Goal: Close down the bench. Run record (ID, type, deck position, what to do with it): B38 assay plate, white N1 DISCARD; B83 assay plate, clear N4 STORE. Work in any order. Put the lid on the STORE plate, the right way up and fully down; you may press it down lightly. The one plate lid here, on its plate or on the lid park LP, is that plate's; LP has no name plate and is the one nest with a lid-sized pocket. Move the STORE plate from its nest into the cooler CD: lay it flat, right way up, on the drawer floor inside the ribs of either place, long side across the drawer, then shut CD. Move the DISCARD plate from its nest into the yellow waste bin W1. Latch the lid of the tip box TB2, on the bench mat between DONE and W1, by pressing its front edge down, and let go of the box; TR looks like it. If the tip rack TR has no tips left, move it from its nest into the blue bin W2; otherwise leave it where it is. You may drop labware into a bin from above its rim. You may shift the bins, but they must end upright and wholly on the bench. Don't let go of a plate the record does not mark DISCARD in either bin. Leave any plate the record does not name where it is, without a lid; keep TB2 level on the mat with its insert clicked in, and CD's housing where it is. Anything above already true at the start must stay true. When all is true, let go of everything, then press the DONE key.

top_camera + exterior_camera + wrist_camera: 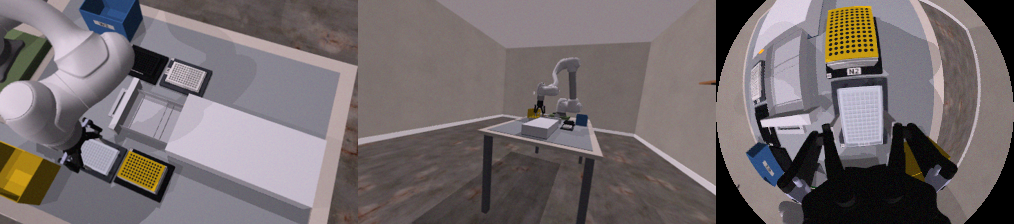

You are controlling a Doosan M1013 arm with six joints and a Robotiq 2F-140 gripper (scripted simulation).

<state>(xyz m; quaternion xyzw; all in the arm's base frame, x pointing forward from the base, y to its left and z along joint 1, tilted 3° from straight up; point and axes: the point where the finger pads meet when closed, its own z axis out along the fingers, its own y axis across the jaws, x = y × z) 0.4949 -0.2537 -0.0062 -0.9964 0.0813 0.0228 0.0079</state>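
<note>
Now: the flat grey lid 2 cm below my hand. Round my hand: yellow tip rack: 16 cm ahead, 2 cm to the right; then clear assay plate: 4 cm below; then yellow bin W1: 20 cm behind, 11 cm to the right, 2 cm below.
</note>
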